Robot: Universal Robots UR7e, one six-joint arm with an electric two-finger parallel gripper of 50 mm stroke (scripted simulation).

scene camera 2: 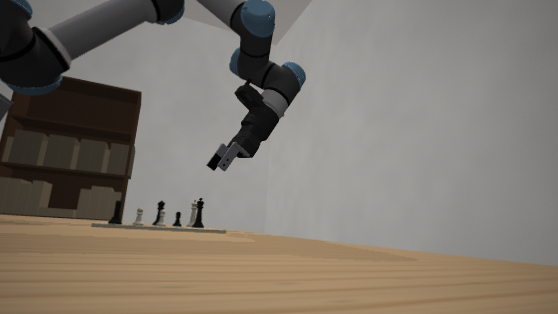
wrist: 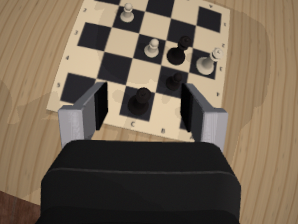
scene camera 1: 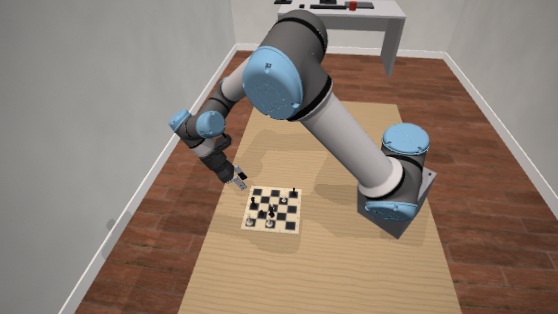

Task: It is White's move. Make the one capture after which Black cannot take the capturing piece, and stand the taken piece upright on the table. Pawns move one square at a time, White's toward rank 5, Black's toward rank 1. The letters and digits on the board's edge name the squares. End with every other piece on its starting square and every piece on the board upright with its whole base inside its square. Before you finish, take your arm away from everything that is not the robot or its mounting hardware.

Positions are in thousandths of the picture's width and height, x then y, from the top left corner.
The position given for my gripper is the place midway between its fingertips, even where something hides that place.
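Chessboard (scene camera 1: 515, 683) (wrist: 351, 217) visible in scene camera 1 and the wrist view. My gripper (scene camera 2: 386, 537) (wrist: 485, 435) (scene camera 1: 438, 584) visible in scene camera 2, the wrist view and scene camera 1.
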